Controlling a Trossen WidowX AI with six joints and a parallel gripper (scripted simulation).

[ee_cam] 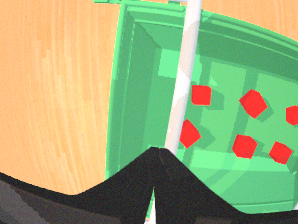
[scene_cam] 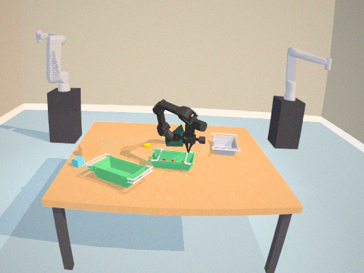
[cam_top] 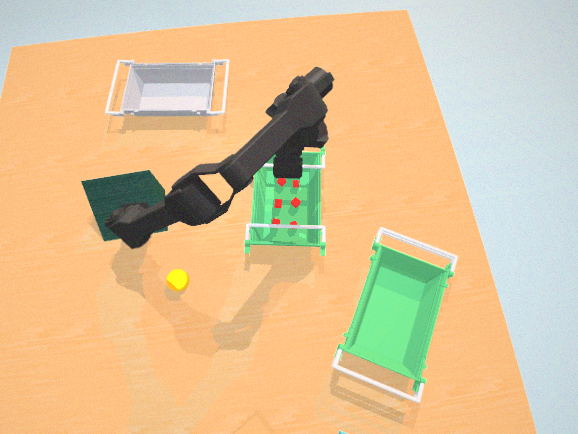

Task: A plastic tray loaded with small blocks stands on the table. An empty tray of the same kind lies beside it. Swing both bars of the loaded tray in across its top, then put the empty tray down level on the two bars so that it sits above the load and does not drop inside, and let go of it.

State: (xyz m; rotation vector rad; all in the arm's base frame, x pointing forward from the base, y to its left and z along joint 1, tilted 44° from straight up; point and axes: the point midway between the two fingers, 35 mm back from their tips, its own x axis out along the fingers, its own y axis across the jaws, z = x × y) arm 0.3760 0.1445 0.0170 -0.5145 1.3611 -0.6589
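The grey tray lies 30 cm behind my gripper tip, 27 cm to the left of it and 5 cm below it. Also, from my gripper tip: yellow disc: 29 cm behind, 26 cm to the right, 8 cm below; tan box: 12 cm behind, 63 cm to the right, 6 cm below; cyan cube: 6 cm ahead, 65 cm to the right, 7 cm below.
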